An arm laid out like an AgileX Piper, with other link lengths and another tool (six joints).
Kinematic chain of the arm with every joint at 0, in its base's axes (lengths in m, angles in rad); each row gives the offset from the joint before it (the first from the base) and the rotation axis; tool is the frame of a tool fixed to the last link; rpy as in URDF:
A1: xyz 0 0 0.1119 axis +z
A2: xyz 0 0 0 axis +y
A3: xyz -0.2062 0 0.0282 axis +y
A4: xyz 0.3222 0 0.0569 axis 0.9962 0 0.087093
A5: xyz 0 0 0 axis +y
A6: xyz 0.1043 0 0.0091 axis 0.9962 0 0.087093
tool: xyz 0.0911 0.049 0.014 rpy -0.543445 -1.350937 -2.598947
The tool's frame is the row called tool.
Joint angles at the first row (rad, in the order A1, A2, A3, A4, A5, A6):
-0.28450 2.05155 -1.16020 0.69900 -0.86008 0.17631
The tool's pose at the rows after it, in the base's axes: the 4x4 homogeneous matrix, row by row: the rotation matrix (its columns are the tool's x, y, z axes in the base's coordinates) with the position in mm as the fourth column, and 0 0 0 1 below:
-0.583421, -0.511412, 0.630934, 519.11; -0.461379, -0.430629, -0.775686, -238.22; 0.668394, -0.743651, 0.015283, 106.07; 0, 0, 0, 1
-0.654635, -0.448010, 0.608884, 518.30; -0.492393, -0.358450, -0.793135, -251.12; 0.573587, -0.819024, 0.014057, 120.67; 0, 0, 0, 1
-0.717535, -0.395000, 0.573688, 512.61; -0.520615, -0.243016, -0.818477, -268.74; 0.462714, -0.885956, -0.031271, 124.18; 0, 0, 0, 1
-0.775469, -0.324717, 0.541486, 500.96; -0.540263, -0.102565, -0.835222, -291.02; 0.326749, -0.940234, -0.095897, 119.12; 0, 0, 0, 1
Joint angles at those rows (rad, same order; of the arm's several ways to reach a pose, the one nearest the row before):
-0.31415 2.05155 -1.21017 0.70385 -0.82968 0.23467
-0.32607 2.05157 -1.24577 0.73024 -0.81435 0.32105
-0.34221 2.05153 -1.27167 0.79689 -0.77740 0.39614
-0.37479 2.05155 -1.28008 0.84221 -0.72819 0.51132

